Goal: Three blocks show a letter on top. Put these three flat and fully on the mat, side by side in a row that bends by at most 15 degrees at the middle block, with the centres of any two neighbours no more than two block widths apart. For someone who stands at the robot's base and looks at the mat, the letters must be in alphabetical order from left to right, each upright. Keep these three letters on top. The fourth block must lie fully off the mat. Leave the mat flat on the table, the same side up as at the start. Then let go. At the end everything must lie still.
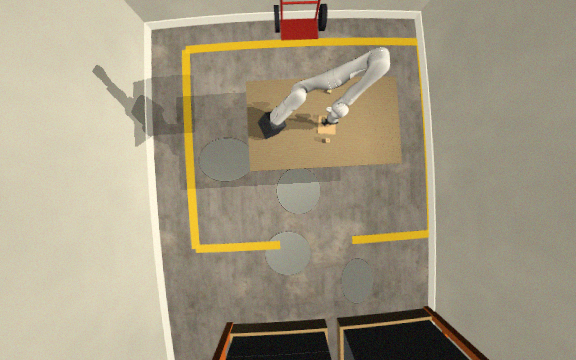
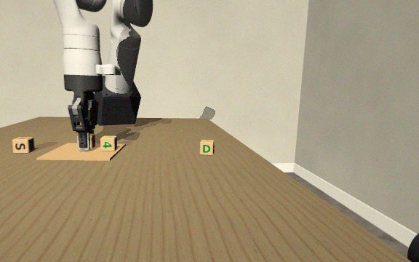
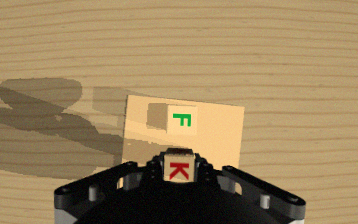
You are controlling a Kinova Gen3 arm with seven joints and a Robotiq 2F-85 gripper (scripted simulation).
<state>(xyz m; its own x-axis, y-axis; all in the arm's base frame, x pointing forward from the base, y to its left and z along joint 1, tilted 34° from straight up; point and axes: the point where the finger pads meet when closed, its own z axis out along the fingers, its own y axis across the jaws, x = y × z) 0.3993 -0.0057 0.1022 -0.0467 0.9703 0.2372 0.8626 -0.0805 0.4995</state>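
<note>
The tan mat is 3 cm below my hand.
</note>
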